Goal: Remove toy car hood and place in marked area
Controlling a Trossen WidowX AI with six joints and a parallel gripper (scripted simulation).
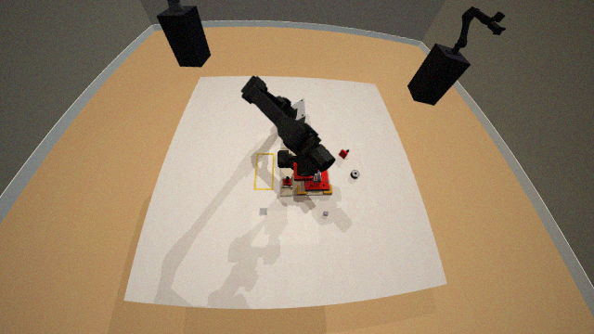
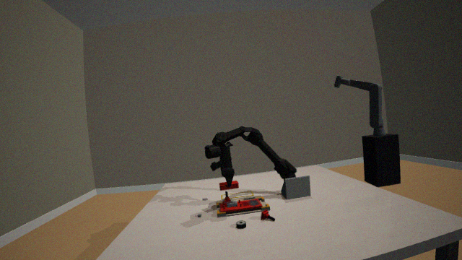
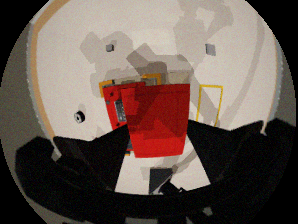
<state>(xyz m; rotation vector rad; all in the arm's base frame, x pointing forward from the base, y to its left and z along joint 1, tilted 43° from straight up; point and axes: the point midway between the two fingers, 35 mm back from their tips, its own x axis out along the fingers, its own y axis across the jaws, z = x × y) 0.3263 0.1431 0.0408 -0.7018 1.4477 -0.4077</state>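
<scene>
The beige base plate is 10 cm below my gripper tip, 5 cm behind it and 3 cm to the left of it. Also, from my gripper tip: black wheel 26 cm to the left, 10 cm below, 6 cm behind; hood right at my gripper tip.
</scene>
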